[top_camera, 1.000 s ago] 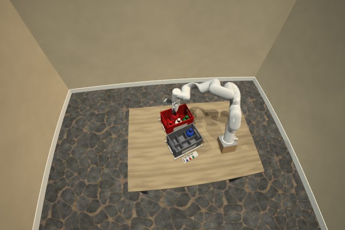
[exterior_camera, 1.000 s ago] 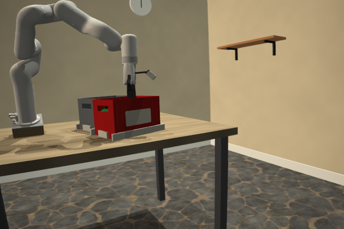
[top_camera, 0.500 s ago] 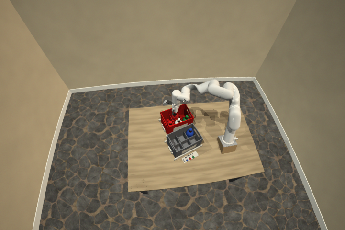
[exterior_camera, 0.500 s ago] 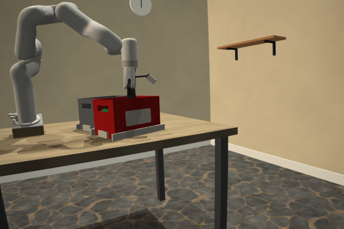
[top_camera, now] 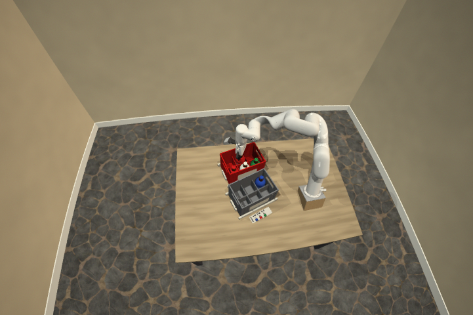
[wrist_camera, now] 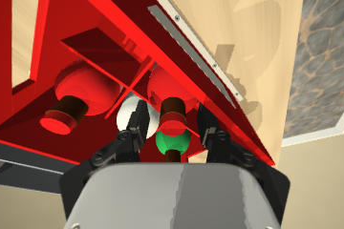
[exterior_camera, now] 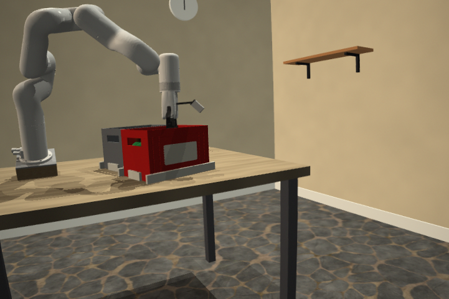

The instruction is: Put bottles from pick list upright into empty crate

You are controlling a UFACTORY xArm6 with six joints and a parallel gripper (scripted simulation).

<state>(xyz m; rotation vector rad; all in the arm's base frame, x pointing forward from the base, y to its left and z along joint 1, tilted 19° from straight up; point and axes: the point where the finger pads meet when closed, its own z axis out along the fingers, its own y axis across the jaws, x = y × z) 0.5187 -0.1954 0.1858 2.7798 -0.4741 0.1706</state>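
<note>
Now: the red crate 70 mm below my hand, 40 mm to the left of it and 20 mm behind it. The rest, counted from my hand: green-label bottle 120 mm behind, 70 mm below, 40 mm to the left; then white-label bottle 80 mm to the left, 70 mm below, 40 mm behind; then blue bottle 180 mm to the left, 150 mm behind, 70 mm below.
</note>
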